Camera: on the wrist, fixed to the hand. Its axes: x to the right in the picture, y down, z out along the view.
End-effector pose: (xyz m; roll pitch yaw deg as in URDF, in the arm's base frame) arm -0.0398 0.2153 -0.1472 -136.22 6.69 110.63
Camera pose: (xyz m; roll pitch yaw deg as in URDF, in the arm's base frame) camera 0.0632 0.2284 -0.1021 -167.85 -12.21 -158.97
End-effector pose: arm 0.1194 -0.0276 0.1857 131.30 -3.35 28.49
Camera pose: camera 0.0667 -0.0035 0.2829 176.29 80.28 109.52
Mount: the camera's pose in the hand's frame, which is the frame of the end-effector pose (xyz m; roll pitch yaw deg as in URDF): -0.0291 0.0439 -0.1002 6.80 -31.68 -92.11
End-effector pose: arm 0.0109 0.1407 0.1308 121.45 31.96 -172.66
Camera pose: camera -0.0037 0.0757 0.2223 -83.93 56.24 7.78
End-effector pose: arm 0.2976 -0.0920 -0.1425 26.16 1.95 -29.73
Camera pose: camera 0.3117 -0.0038 -0.2121 3.91 -5.59 -121.34
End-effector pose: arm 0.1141 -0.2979 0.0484 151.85 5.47 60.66
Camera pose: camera 0.0975 -0.3099 0.1597 -160.57 59.02 163.41
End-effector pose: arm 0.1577 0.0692 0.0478 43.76 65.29 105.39
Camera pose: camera 0.0737 -0.0061 0.0567 -60.13 3.37 3.67
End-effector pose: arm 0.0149 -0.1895 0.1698 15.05 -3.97 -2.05
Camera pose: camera -0.0058 -0.1203 0.0826 10.37 -16.47 -95.10
